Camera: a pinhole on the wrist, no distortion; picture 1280 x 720 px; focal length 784.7 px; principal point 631.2 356.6 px. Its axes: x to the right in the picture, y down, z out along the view. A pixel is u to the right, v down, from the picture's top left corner.
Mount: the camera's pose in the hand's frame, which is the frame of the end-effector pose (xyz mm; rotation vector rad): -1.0 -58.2 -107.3 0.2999 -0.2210 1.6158
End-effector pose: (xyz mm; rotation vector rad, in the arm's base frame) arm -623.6 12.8 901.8 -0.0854 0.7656 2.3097
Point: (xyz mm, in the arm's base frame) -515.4 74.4 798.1
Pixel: 77.8 568.2
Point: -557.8 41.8 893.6
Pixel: 881.5 584.8
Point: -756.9 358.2 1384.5
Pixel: 1139.9 134.5
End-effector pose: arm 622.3 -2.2 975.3 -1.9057 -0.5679 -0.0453
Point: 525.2 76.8 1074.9
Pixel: 488.1 530.3
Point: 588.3 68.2 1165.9
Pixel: 63.0 145.7
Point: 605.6 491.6 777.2
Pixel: 1003.8 235.5
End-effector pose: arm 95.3 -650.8 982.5 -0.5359 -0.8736 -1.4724
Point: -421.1 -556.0 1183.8
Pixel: 231.9 182.8
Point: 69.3 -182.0 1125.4
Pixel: 1077.2 663.5
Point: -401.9 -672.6 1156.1
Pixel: 65.1 34.7
